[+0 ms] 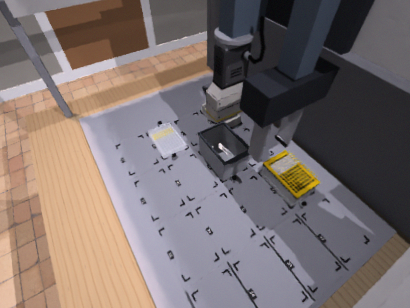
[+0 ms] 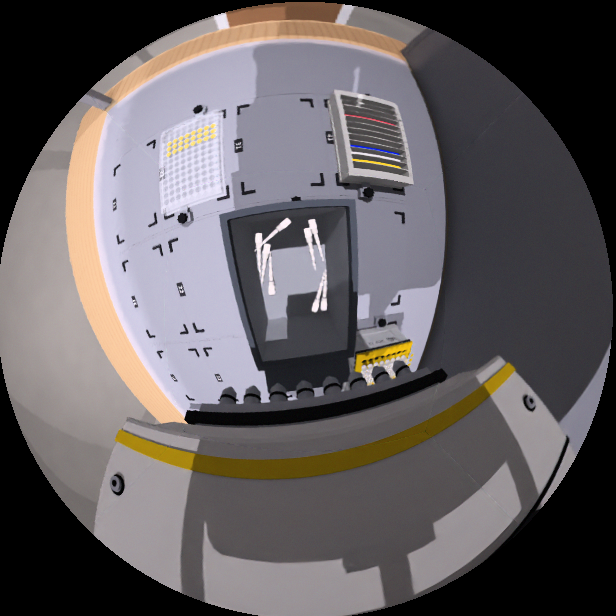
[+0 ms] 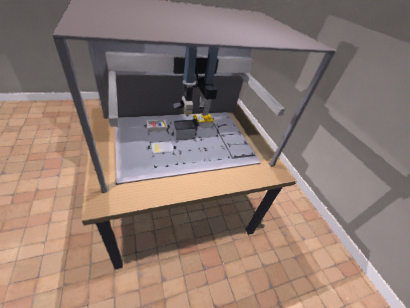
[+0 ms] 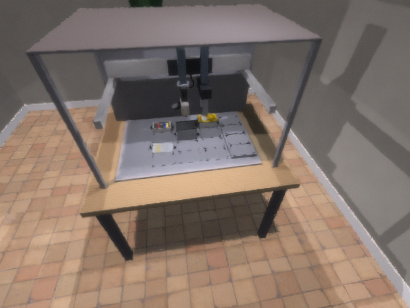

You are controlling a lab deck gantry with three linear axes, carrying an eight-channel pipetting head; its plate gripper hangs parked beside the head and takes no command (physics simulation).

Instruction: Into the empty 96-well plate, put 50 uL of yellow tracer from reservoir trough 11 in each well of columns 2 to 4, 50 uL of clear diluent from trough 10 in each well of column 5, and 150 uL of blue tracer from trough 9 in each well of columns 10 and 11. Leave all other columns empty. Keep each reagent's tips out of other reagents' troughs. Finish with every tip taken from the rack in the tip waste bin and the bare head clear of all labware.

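The 96-well plate has three yellow columns near one end; its other wells look colourless. The pipetting head is behind the waste bin; its nozzles look bare. Several white tips lie in the bin. The reservoir shows red, blue, white and yellow troughs. The tip rack holds some white tips. My parked gripper is open and empty between bin and rack.
The dark back panel stands behind the labware. Corner marks and dark knobs dot the deck around the labware. Frame posts rise at the table's front corners.
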